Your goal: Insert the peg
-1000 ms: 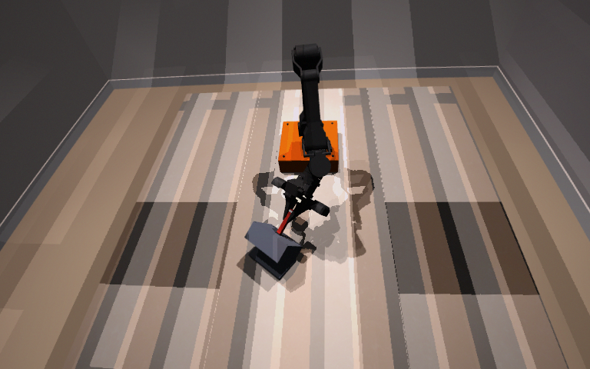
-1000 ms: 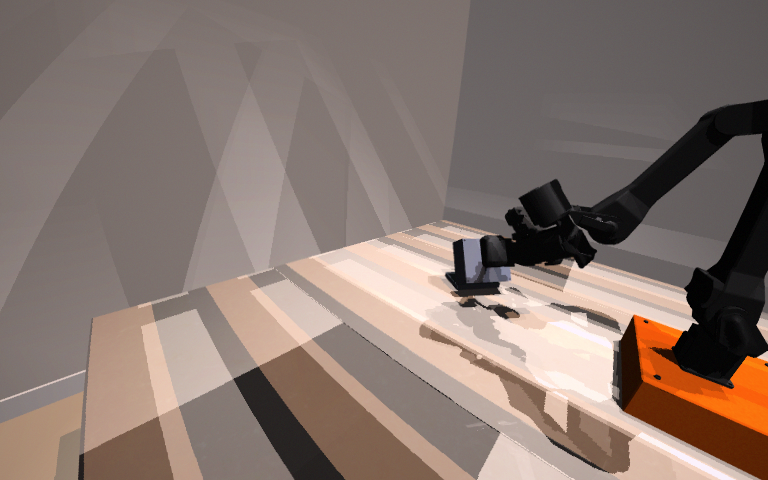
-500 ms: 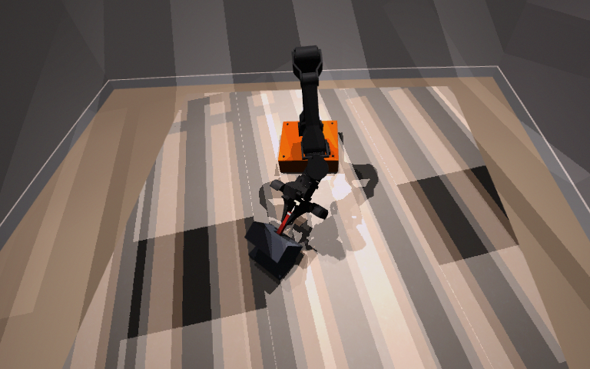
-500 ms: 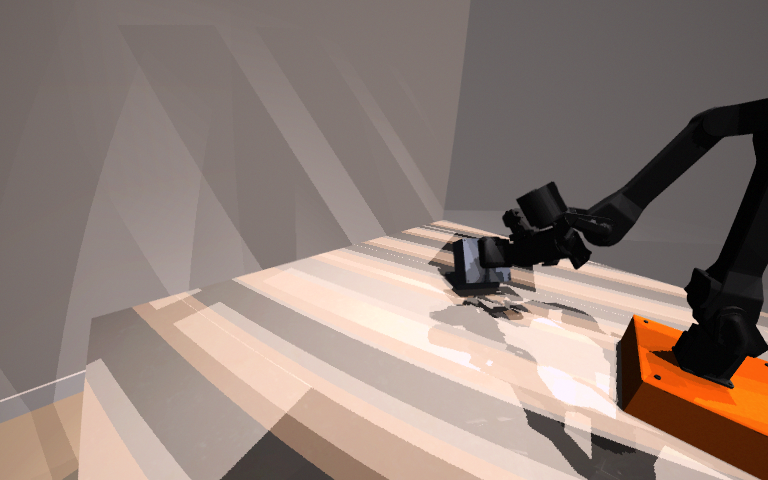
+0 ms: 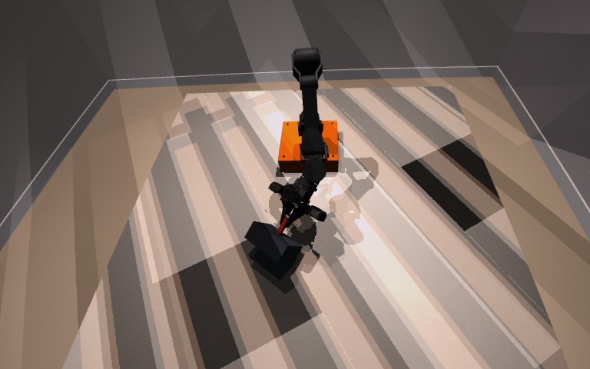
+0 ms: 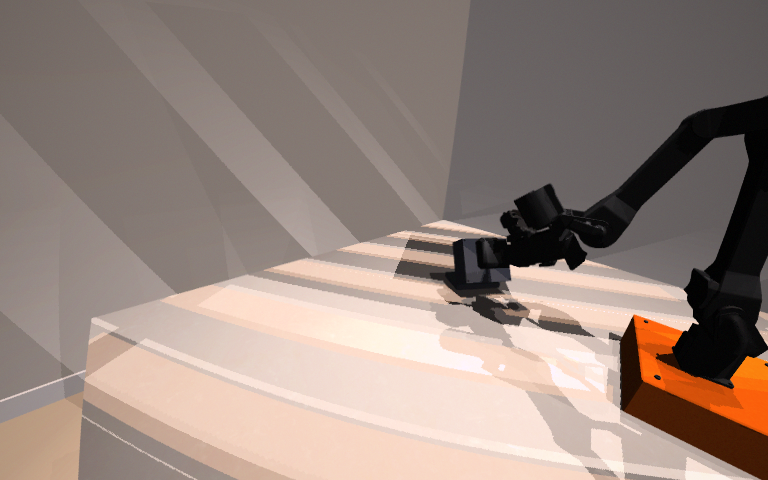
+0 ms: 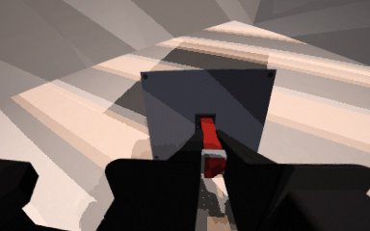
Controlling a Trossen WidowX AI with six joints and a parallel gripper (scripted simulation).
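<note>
The sloped panel lies 4 cm ahead of my gripper tip, 3 cm to the right of it and 3 cm below it. Round my gripper tip: panel foot (5 cm ahead, 4 cm to the right, 10 cm below); red peg (1 cm behind, 1 cm to the left, 1 cm above).
</note>
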